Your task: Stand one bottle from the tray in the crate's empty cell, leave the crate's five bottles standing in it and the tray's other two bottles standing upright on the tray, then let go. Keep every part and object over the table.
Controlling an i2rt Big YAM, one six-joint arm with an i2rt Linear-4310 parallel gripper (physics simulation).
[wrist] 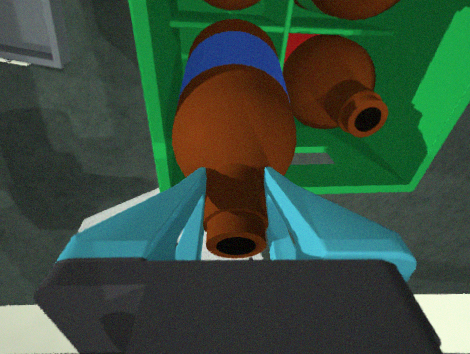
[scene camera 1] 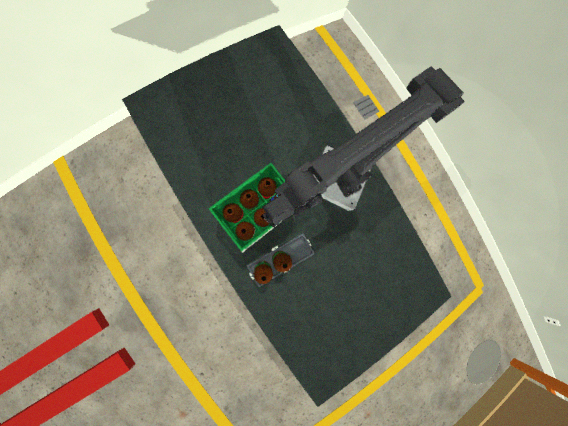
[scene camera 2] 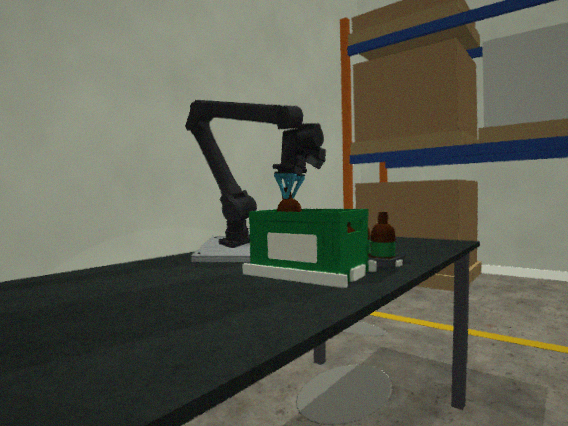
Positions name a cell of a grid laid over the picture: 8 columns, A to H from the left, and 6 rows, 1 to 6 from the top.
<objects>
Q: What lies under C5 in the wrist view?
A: My gripper.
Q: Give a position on a green-labelled bottle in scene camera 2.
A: At F4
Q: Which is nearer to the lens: the red-labelled bottle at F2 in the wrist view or the brown bottle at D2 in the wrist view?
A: The brown bottle.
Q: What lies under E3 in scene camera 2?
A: My gripper.
</objects>
